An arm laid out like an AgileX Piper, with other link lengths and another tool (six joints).
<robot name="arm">
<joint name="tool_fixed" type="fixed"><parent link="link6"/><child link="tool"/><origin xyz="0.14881 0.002 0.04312" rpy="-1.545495 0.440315 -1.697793"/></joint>
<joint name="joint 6" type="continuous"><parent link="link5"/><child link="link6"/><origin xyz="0.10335 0 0.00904" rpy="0 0 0"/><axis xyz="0.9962 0 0.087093"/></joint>
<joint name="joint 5" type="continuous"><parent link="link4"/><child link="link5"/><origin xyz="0 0 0" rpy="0 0 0"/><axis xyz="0 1 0"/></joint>
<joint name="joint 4" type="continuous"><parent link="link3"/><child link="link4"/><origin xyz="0.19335 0 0.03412" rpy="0 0 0"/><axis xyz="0.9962 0 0.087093"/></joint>
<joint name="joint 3" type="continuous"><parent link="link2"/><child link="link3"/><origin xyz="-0.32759 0 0.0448" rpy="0 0 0"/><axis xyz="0 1 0"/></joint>
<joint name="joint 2" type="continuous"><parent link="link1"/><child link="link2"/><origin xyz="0 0 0" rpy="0 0 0"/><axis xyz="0 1 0"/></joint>
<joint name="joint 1" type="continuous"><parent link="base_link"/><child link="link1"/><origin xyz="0 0 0.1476" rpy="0 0 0"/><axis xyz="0 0 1"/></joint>
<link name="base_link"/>
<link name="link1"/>
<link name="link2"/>
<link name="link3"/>
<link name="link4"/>
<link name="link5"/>
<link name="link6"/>
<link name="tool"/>
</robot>
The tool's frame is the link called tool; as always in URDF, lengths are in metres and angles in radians. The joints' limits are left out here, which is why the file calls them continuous.
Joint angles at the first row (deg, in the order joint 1, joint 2, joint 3, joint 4, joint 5, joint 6):
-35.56 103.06 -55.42 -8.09 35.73 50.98
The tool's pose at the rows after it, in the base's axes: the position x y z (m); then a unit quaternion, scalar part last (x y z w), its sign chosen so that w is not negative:
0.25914 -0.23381 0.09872 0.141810 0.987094 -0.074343 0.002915
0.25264 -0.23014 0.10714 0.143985 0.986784 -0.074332 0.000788
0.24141 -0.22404 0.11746 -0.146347 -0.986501 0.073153 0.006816
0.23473 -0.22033 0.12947 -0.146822 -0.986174 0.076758 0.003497
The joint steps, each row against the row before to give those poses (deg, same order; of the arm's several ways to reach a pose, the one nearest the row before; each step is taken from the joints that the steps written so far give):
0.00 -0.97 0.00 0.53 0.37 0.00
0.00 -1.84 -0.01 0.10 2.07 0.00
0.00 -2.48 0.01 0.00 3.31 0.00
0.00 -2.57 0.00 0.00 2.04 -0.19

